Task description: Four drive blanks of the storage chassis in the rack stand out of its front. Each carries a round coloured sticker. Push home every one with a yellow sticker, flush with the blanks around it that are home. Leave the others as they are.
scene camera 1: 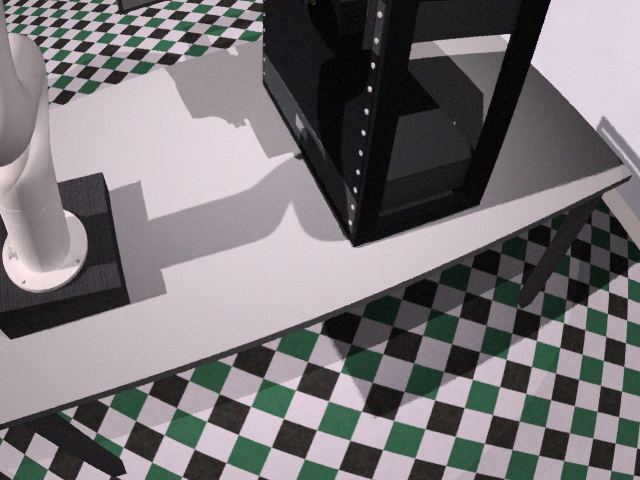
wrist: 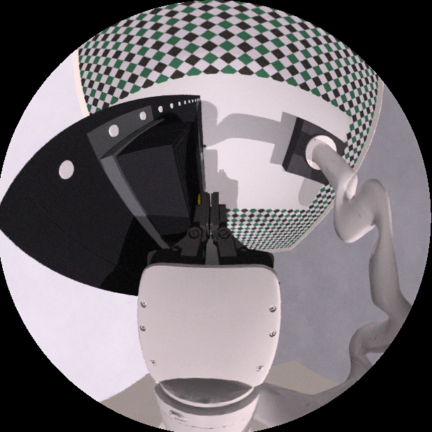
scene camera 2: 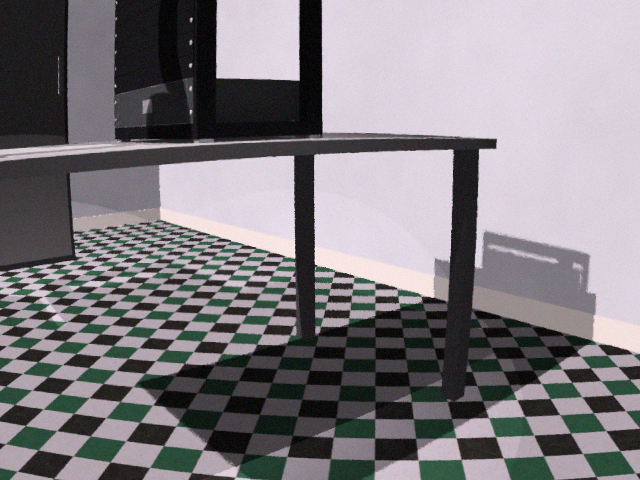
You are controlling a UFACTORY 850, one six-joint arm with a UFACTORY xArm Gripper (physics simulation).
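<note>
The black rack (scene camera 1: 504,98) (scene camera 2: 205,67) (wrist: 65,215) stands on the table. In the wrist view the dark storage chassis (wrist: 155,185) fills the left centre, seen very obliquely. A yellow sticker (wrist: 199,199) shows as a thin sliver just left of the fingertips. A speck of green (wrist: 204,253) shows between the gripper's parts. The other stickers and the outlines of the standing-out blanks are hidden or too dark to tell. My gripper (wrist: 210,200) is shut and empty, its tips close to the chassis front; whether they touch is unclear. The gripper cannot be made out in the scene views.
The arm's white base (scene camera 1: 43,248) (wrist: 320,151) stands on a dark block (scene camera 1: 116,279) (wrist: 295,150) on the pale table (scene camera 1: 248,289) (scene camera 2: 392,144) (wrist: 250,175), in front of the rack. A dark cabinet (scene camera 2: 31,67) stands at the left in scene camera 2. A wall (scene camera 2: 413,67) is behind the rack.
</note>
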